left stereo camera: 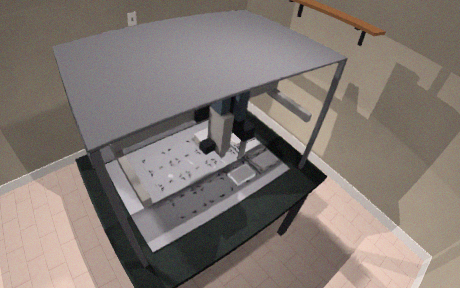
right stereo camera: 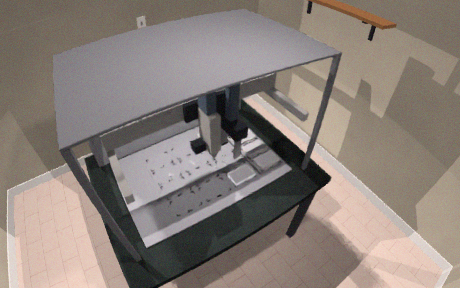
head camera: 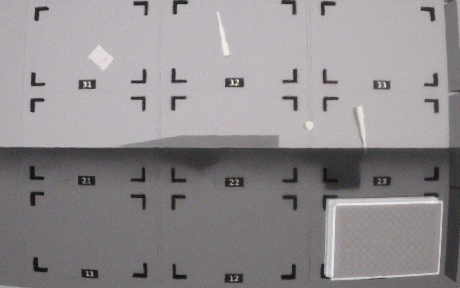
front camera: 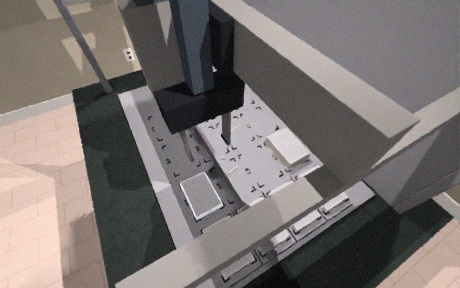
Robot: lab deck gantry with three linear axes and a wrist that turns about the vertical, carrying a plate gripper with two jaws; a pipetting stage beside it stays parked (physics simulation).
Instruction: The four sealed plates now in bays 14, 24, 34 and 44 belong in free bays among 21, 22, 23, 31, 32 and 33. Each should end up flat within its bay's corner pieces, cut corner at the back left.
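Places are measured from the robot's base along level axes (x ahead, y left, z up), in millimetres.
Pixels of known places: gripper, fingertip midpoint: [left stereo camera: 233,150] [right stereo camera: 230,150] [front camera: 208,148]; robot's base, link origin: [left stereo camera: 182,217] [right stereo camera: 178,215] [head camera: 38,267] [front camera: 148,118].
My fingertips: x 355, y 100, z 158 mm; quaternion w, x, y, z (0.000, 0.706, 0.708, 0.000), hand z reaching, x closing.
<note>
For each thing: its top centre in the pictures, then the offset to it from my fingertips.
- white-rimmed plate, top centre: [head camera: 388,240] [front camera: 200,193] [right stereo camera: 241,173] [left stereo camera: 242,173] dx +37, dy -57, dz -144 mm
- tall pale box, top centre: [front camera: 288,144] [left stereo camera: 206,134] dx +37, dy +264, dz -117 mm
- square chip, top centre: [head camera: 101,57] dx -275, dy +141, dz -158 mm
- thin stick, top centre: [head camera: 222,32] dx -140, dy +163, dz -151 mm
- small cap, top centre: [head camera: 309,125] dx -47, dy +65, dz -154 mm
In the front view the pale sealed plates of bays 14 [front camera: 240,266], 24 [front camera: 276,243], 34 [front camera: 306,222] and 44 [front camera: 336,202] lie in a row, partly hidden by the front beam. The plate of bay 14 also shows in shadow in the left stereo view [left stereo camera: 263,160] and the right stereo view [right stereo camera: 268,160]. My gripper [front camera: 209,151] hangs over the deck, behind the plate in bay 13, with its two jaws apart and no plate between them. Its height is hard to judge. In the head view no plate stands in bays 21, 22, 23, 31, 32 or 33.
A white-rimmed plate [front camera: 201,195] [head camera: 387,241] [left stereo camera: 242,174] [right stereo camera: 242,175] sits in bay 13. A tall pale box [front camera: 289,148] stands in bay 43. A square chip [head camera: 100,57] lies in bay 31, a thin stick [head camera: 223,37] in bay 32, another stick [head camera: 361,122] in bay 23, and a small cap [head camera: 308,125] between bays 22 and 23.
</note>
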